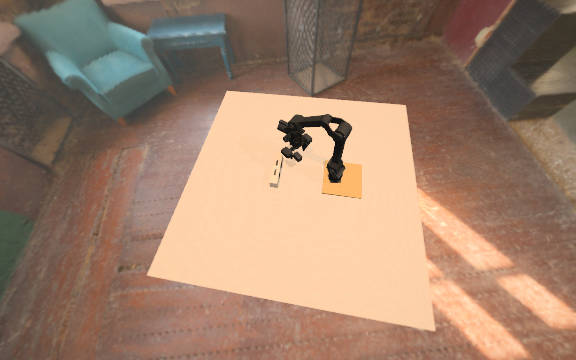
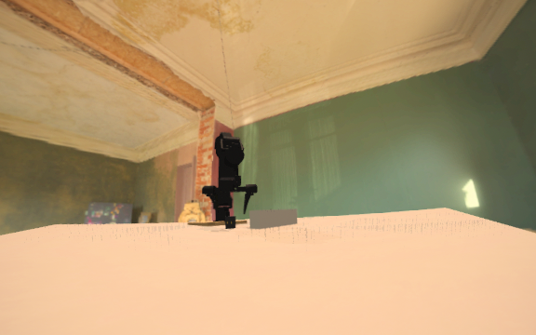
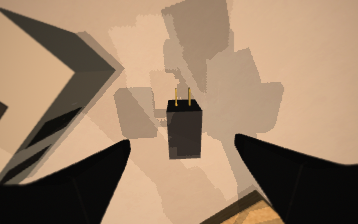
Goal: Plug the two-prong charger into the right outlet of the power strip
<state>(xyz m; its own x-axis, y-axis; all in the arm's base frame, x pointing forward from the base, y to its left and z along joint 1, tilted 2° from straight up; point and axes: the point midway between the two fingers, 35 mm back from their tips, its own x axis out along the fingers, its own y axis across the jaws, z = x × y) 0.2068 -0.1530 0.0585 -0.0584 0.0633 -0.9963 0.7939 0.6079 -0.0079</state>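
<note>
Right now the black two-prong charger is 3 cm below my gripper tip, 1 cm to the right of it and 1 cm ahead of it.
</note>
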